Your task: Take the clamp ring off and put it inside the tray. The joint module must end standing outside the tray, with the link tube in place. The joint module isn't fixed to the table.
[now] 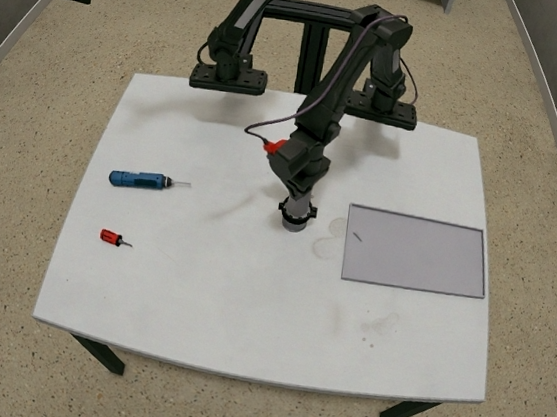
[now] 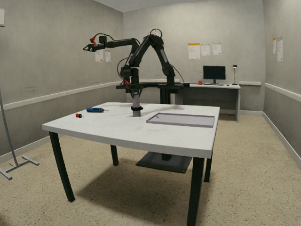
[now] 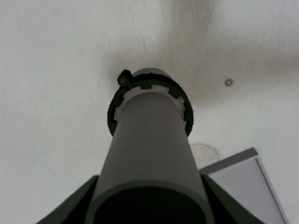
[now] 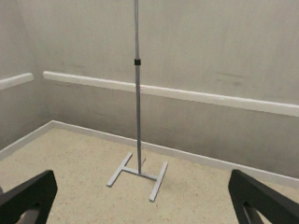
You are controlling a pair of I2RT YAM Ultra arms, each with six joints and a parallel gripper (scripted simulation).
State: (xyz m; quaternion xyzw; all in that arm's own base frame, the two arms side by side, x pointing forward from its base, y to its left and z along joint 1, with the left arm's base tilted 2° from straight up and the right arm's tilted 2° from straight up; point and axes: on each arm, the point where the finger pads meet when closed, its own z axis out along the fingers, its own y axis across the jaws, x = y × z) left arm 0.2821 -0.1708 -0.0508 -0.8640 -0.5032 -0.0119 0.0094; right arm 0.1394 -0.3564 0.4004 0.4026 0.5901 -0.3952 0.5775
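Right now my left hand is 4 cm above the grey link tube and 1 cm short of it. Round my left hand: grey joint module (12 cm below); then small grey pin (16 cm to the left, 14 cm below, 1 cm ahead); then black clamp ring (8 cm below).
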